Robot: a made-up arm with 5 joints.
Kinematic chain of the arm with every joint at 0, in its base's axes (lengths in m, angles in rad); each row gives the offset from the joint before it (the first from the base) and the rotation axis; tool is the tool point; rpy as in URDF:
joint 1: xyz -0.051 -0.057 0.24 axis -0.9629 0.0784 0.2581
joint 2: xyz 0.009 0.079 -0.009 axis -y
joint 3: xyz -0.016 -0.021 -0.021 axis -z
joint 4: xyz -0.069 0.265 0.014 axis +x
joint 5: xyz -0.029 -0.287 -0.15 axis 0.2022 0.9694 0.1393
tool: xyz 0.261 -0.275 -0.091 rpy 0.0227 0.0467 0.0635
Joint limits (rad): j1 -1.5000..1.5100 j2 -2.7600..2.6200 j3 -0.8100..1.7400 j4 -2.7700..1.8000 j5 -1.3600..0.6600
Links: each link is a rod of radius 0.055 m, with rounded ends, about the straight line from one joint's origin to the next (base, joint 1, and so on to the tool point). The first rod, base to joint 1, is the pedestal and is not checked.
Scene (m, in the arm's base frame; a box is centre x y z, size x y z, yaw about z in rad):
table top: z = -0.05
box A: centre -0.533 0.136 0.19 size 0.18 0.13 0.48 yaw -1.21
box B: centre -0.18 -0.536 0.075 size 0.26 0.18 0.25 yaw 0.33
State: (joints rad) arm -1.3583 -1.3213 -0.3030 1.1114 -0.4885
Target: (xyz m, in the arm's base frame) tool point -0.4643 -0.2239 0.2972
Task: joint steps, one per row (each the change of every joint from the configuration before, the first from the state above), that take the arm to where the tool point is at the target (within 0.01 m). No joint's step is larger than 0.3 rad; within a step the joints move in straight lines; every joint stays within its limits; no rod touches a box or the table.
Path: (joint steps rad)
1: -0.0354 0.0649 0.2472 -0.1631 -0.1596
2: -0.0355 0.0649 0.2472 -0.1630 -0.1596
3: -0.0354 0.0649 0.2471 -0.1631 -0.1596
4: -0.0354 0.0649 0.2472 -0.1630 -0.1595
5: 0.0150 -0.2579 -0.1373 0.1039 0.0152
6: 0.0151 -0.2578 -0.1373 0.1039 0.0153
7: 0.0150 -0.2579 -0.1374 0.1039 0.0152
8: 0.0151 -0.2579 -0.1373 0.1040 0.0153
9: 0.0150 -0.2578 -0.1373 0.1039 0.0152

